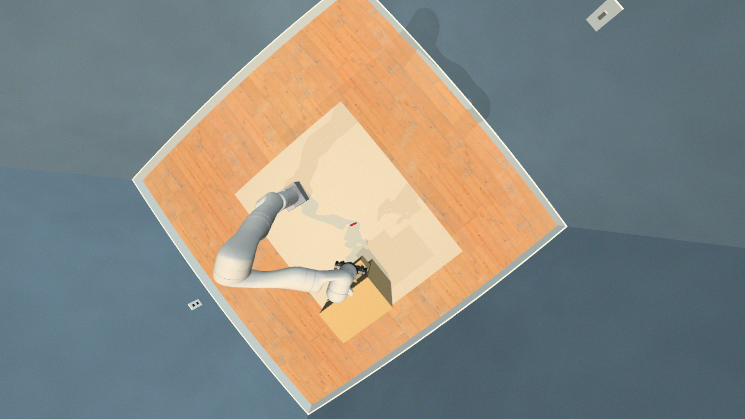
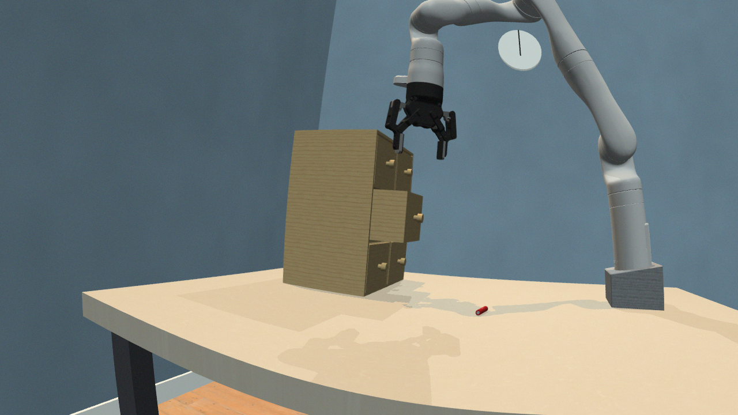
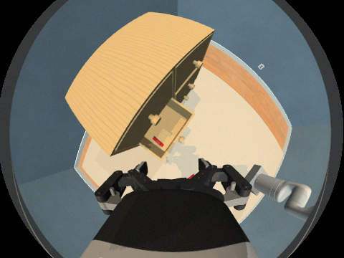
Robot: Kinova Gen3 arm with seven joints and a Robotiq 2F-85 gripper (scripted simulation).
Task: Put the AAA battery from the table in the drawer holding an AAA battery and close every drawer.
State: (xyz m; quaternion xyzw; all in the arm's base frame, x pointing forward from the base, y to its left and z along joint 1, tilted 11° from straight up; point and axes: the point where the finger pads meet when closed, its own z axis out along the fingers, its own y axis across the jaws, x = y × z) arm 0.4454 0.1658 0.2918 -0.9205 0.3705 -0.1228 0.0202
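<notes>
Now: the red AAA battery 280 mm below my hand, 160 mm behind it and 50 mm to the left of it.
</notes>
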